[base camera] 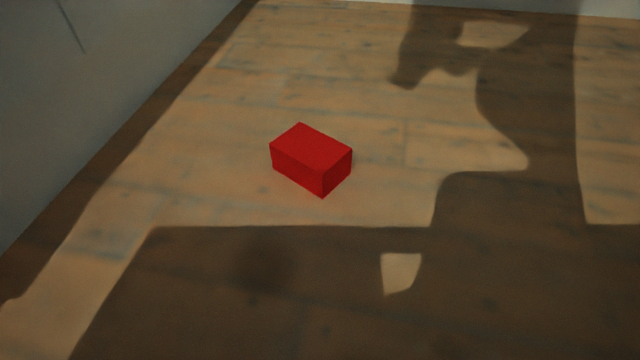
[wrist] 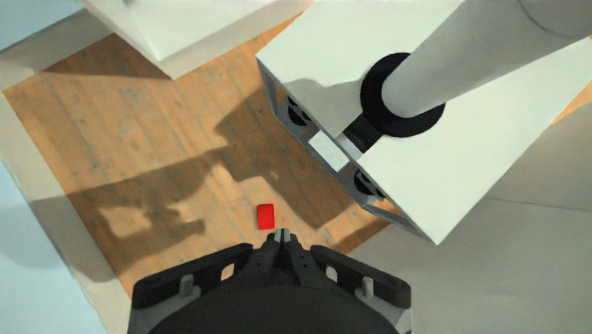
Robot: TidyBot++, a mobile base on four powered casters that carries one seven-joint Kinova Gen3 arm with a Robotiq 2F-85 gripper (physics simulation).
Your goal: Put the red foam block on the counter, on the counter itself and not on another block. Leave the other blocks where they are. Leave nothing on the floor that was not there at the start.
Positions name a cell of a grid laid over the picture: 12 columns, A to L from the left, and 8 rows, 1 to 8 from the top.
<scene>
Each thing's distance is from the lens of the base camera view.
red foam block (base camera: F4): 44 cm
counter (base camera: B2): 60 cm
The marked spots on the counter and the red foam block are 35 cm apart.
</scene>
